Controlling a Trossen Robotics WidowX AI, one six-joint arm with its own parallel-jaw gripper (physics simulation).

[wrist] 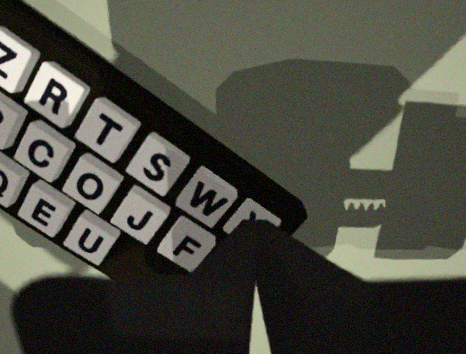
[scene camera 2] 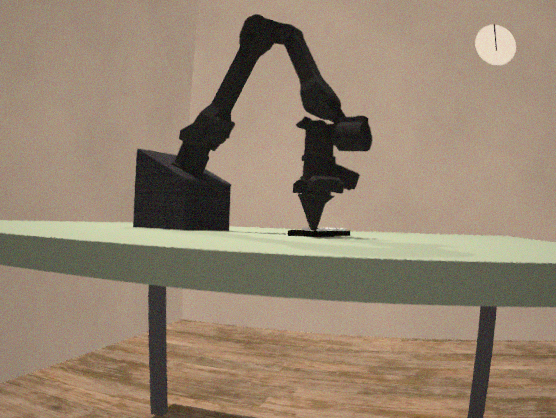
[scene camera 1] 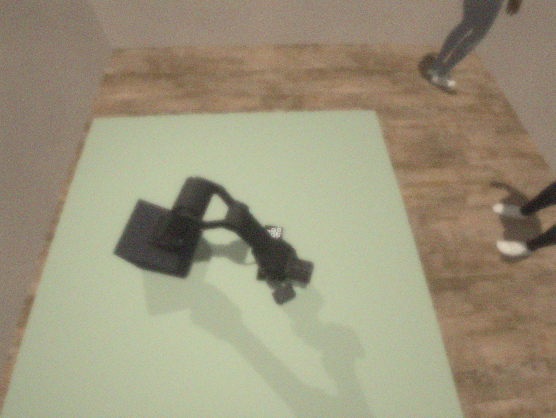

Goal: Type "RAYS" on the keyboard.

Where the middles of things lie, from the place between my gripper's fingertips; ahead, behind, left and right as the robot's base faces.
The black keyboard (wrist: 128,257) lies 9 cm to the left of my hand and 2 cm ahead of it.
